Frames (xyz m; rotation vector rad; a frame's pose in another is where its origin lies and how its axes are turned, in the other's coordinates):
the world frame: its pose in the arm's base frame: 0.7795 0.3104 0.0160 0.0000 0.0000 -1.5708
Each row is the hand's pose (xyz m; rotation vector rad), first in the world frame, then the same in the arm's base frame.
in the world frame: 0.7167 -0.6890 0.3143 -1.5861 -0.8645 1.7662
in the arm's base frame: 0.0905 -0.4063 0.3303 -1.4646 0.4313 0.5759
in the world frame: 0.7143 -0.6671 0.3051 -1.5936 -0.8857 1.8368
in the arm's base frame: 0.1124 -0.4039 0.3211 -1.4652 0.4184 0.6510
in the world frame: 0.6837 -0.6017 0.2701 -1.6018 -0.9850 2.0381
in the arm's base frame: 0.1778 -0.3733 0.2861 -1.4788 0.3526 0.8696
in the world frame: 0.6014 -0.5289 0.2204 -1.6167 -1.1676 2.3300
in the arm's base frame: 0.2506 -0.2910 0.2364 -1.5100 0.2436 1.2015
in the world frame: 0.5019 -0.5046 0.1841 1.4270 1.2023 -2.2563
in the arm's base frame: 0.2749 -0.1915 0.2001 -1.5497 0.1324 1.5149
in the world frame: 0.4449 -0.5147 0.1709 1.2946 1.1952 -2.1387
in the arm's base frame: 0.2648 -0.1345 0.1869 -1.5753 0.0629 1.6817
